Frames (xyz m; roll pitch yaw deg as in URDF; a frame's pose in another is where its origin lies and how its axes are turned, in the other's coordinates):
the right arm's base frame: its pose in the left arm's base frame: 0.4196 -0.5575 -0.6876 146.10 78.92 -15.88
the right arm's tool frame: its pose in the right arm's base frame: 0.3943 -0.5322 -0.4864 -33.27 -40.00 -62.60
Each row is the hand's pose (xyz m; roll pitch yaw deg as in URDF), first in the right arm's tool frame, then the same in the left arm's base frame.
Working: the right arm's tool frame: its pose in the left arm's base frame: 0.7885 0.0789 -1.0540 -107.68 31.43 150.15

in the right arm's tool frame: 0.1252 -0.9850 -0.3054 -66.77 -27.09 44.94
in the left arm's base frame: 0.2254 0.3925 -0.2393 -112.95 73.31 -152.10
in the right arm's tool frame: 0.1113 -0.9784 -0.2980 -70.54 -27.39 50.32
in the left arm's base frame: 0.2370 0.3800 -0.2394 -99.74 76.02 -137.05
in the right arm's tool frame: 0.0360 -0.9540 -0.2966 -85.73 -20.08 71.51
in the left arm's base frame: 0.3065 0.3472 -0.2203 -13.98 75.57 -42.96
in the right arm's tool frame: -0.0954 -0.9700 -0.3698 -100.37 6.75 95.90
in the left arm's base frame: 0.4191 0.3574 -0.1198 19.52 46.00 6.54
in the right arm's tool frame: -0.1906 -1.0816 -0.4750 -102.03 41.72 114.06
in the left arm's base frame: 0.4600 0.4103 0.0478 22.04 12.88 29.78
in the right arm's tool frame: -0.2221 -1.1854 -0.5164 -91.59 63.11 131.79
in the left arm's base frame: 0.4368 0.4327 0.1594 18.91 -6.56 43.57
